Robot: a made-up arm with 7 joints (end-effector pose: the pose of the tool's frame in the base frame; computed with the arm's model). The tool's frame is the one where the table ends. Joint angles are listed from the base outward.
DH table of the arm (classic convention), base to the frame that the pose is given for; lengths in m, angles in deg. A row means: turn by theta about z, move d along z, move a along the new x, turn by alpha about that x. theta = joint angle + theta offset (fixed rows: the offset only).
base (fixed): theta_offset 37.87; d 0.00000; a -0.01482; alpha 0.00
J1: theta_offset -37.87; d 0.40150; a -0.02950; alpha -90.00
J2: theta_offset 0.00; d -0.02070; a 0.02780; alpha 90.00
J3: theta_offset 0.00; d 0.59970; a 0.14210; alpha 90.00
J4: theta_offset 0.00; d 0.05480; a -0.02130; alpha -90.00
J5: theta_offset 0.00; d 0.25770; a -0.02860; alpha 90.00
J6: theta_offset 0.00; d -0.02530; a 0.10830; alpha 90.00
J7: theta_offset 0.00; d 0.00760; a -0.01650; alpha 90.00
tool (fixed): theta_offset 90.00; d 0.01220; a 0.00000; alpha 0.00
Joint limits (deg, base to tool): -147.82..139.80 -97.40..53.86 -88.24..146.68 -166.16..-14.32 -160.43..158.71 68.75..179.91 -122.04..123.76
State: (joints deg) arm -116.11 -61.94 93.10 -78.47 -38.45 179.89 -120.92
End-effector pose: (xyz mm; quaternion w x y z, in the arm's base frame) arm 625.5 485.6 743.2 0.9045 0.4064 -0.0739 -0.1059
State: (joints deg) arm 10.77 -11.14 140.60 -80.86 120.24 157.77 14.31
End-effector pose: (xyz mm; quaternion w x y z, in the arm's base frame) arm -430.7 310.8 997.4 0.0373 0.0945 0.3007 0.9483
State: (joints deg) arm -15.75 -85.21 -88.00 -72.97 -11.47 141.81 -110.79
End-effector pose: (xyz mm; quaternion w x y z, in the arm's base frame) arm -938.2 -205.4 483.2 0.3736 -0.6306 0.6226 -0.2742
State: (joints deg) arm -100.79 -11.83 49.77 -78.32 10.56 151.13 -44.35
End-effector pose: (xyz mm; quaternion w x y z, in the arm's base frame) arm 222.2 -195.1 1238.7 0.3920 -0.8224 0.4027 -0.0892
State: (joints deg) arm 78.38 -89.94 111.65 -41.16 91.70 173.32 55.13
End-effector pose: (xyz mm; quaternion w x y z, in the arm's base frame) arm -490.7 -808.8 506.2 0.3684 0.1154 0.1887 -0.9030
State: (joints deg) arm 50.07 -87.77 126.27 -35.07 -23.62 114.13 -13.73
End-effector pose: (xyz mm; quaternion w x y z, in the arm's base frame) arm -784.2 -600.7 295.1 0.2084 0.3649 0.8930 0.1613
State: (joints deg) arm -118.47 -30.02 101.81 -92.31 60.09 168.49 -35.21
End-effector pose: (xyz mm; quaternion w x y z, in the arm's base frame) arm 510.4 57.1 1036.0 0.6861 -0.7020 0.1881 0.0333
